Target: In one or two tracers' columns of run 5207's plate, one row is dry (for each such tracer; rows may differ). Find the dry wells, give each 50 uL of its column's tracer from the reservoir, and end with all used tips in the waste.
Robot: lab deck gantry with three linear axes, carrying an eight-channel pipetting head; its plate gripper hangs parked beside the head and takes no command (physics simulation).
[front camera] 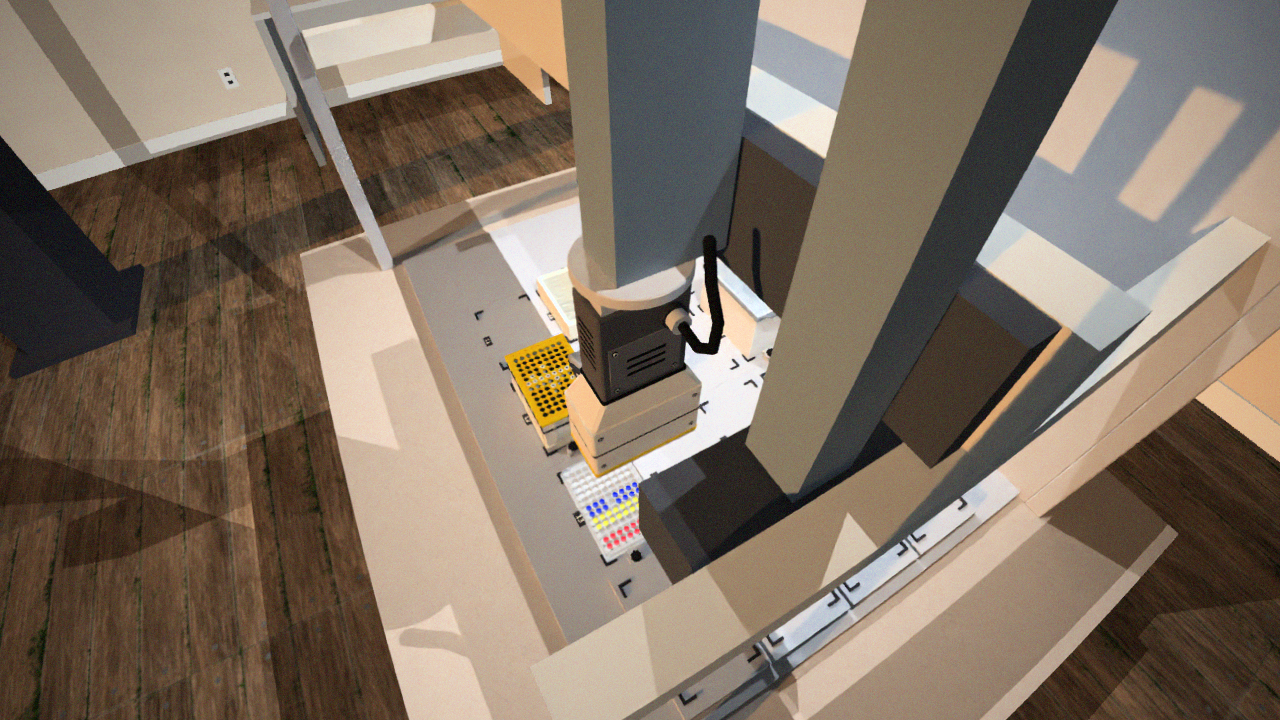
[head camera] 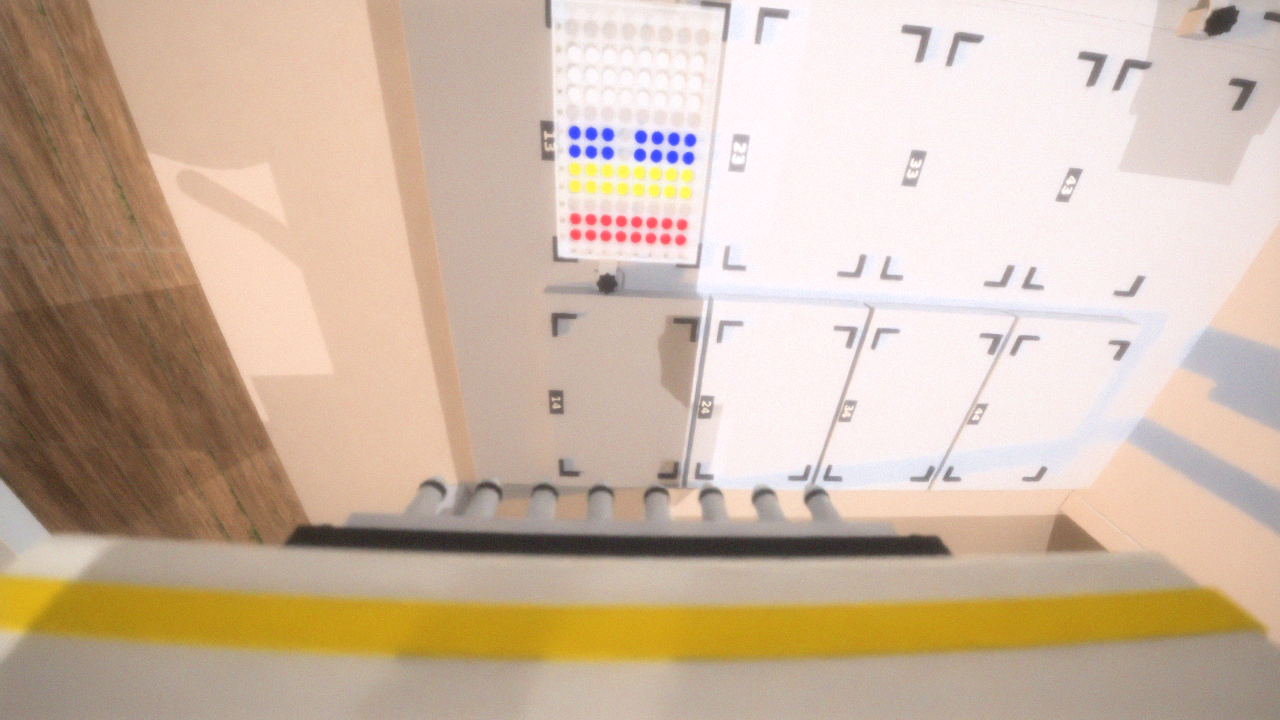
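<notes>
The pipetting head [front camera: 633, 425] hangs over the deck. Its row of bare nozzles [head camera: 600, 505] carries no tips. The well plate [front camera: 601, 547] [head camera: 699, 201] has two blue, two yellow and two red columns. In the head view both blue columns show a pale well fourth from the left; the yellow and red ones look filled. A run number is not readable. The yellow tip rack [front camera: 539, 380] stands behind the plate, partly hidden by the head, with dark holes and some pale spots. A shallow cream tray, perhaps the reservoir [front camera: 554, 300], is partly hidden. The parked plate gripper is mostly hidden; its fingers cannot be made out.
A tall pale box, perhaps the waste [front camera: 760, 333], stands beyond the head. A black knob [front camera: 636, 556] [head camera: 607, 282] sits at the plate's near end. Raised pale walls [front camera: 358, 358] edge the deck. Gantry columns [front camera: 680, 134] hide part of it.
</notes>
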